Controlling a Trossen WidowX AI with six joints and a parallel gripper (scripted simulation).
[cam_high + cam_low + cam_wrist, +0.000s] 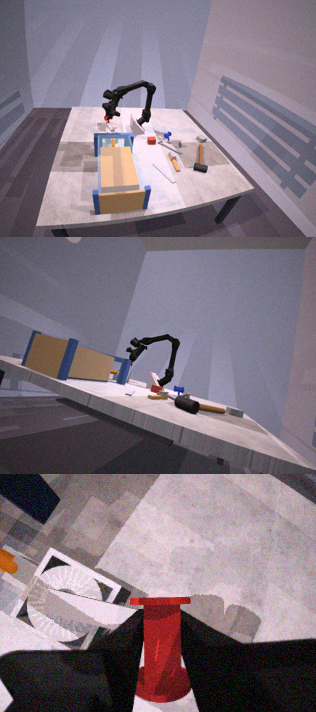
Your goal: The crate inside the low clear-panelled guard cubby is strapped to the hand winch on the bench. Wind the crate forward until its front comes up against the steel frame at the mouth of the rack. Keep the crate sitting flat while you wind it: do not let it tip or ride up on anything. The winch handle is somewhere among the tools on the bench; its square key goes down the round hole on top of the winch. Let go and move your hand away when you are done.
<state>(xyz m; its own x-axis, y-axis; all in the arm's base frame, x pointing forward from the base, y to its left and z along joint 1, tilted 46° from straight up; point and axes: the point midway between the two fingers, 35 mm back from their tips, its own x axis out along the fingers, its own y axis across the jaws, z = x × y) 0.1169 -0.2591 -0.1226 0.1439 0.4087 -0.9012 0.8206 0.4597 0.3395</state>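
My gripper tip is now 3 cm short of the winch handle, 3 cm to the right of it and 3 cm above it. Round my gripper tip: red winch handle grip (1 cm behind, 1 cm to the left); then pale winch body (7 cm ahead, 4 cm to the left, 10 cm below); then clear-panelled cubby (49 cm ahead, 8 cm to the left, 2 cm below).
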